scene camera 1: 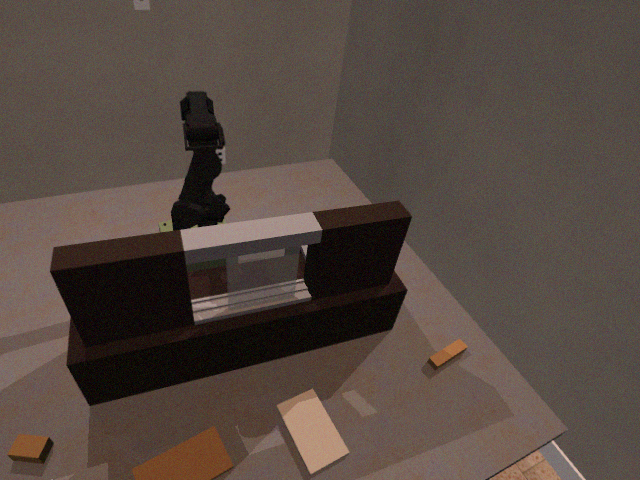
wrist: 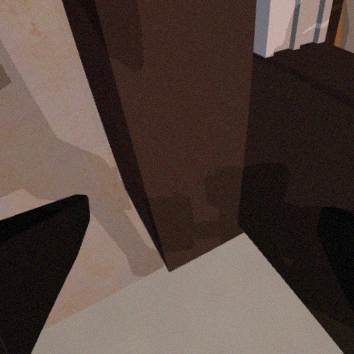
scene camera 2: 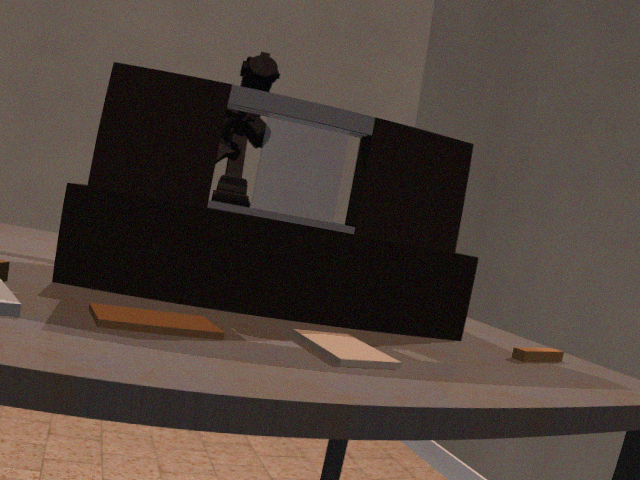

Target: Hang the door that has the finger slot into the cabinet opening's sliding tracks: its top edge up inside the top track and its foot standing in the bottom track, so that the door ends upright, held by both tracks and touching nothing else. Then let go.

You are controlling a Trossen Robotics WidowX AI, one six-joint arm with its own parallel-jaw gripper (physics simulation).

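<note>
A pale grey upright panel stands in the cabinet opening, between the white top track and the bottom track. A paler strip shows near its top in scene camera 1; I cannot tell if it is a finger slot or light. How its edges sit in the tracks is unclear. A whitish slab lies partly in view at the left edge in scene camera 2; no slot shows on its visible part. My gripper is open and empty, facing the dark cabinet; its fingers cannot be made out in the scene views.
The arm rises behind the dark cabinet. In front lie an orange board, a cream board and small orange blocks.
</note>
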